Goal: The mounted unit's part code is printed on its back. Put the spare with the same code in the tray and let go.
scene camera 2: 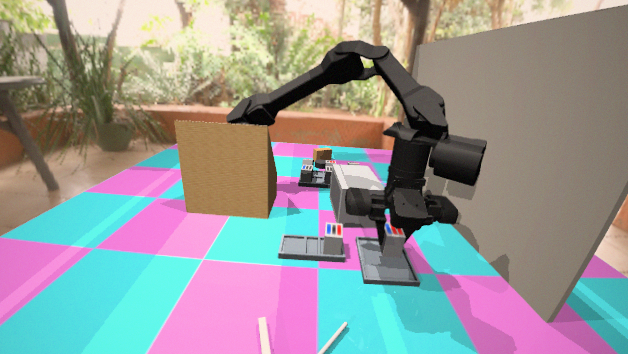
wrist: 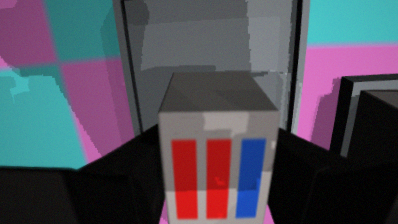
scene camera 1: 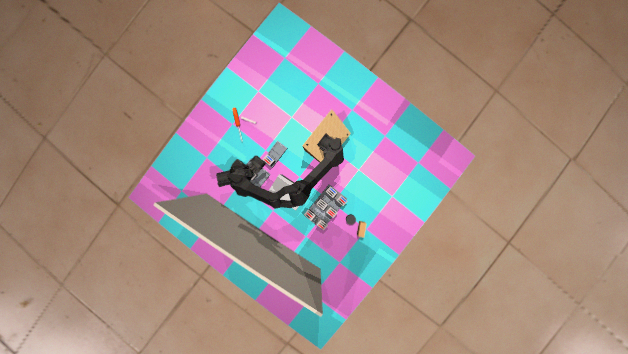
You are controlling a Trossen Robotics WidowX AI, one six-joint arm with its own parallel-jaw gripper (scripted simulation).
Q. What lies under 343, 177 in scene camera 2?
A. A grey mounted unit.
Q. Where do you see a grey tray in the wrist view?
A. At 272, 48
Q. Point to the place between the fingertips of my gripper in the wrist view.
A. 211, 128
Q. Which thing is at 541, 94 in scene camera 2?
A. A tall wall panel.
